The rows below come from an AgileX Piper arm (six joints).
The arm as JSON. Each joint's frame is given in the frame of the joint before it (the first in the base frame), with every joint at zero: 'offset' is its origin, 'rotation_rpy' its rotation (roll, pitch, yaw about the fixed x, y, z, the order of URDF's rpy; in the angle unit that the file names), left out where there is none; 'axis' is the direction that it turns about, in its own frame. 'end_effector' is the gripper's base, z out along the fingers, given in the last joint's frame.
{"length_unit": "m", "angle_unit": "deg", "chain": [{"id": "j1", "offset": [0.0, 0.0, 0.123], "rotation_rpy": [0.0, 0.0, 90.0], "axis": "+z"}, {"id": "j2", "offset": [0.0, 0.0, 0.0], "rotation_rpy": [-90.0, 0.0, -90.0], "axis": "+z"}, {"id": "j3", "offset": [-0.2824, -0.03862, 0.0], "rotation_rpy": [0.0, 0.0, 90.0], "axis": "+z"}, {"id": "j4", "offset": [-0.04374, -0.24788, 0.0], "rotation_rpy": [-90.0, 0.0, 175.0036], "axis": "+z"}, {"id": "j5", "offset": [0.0, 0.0, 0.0], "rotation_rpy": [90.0, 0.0, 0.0], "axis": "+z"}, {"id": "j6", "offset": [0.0, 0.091, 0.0], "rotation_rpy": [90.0, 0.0, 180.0], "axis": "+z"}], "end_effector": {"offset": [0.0, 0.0, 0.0]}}
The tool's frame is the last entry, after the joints.
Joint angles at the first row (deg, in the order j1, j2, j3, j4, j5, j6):
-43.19, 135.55, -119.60, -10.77, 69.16, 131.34
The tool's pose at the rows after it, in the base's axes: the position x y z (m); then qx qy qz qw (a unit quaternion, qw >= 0):
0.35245 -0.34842 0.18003 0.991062 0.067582 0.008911 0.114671
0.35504 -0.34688 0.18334 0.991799 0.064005 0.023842 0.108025
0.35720 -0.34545 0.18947 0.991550 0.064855 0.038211 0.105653
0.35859 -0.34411 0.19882 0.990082 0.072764 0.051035 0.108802
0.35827 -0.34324 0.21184 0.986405 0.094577 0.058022 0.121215
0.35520 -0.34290 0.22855 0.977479 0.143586 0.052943 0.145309
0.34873 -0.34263 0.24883 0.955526 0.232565 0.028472 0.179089
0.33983 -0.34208 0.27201 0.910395 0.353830 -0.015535 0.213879
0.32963 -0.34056 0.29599 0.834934 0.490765 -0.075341 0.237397
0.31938 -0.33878 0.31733 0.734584 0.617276 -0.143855 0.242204
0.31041 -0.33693 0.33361 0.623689 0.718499 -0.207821 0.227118
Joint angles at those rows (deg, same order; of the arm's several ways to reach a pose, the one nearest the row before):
-43.17, 135.55, -119.94, -8.75, 69.20, 131.41
-43.15, 135.43, -120.50, -6.90, 69.24, 131.30
-43.12, 135.02, -121.11, -5.41, 69.29, 130.79
-43.06, 134.27, -121.74, -4.42, 69.35, 129.62
-43.00, 133.09, -122.33, -4.48, 69.42, 127.07
-42.96, 131.37, -122.69, -5.99, 69.50, 121.60
-42.93, 129.06, -122.67, -9.03, 69.67, 111.44
-42.92, 126.37, -122.55, -12.89, 69.88, 96.76
-42.95, 123.56, -122.40, -16.76, 70.16, 78.56
-42.99, 121.06, -122.25, -20.53, 70.45, 59.41
-43.02, 119.05, -121.95, -23.72, 70.70, 41.36

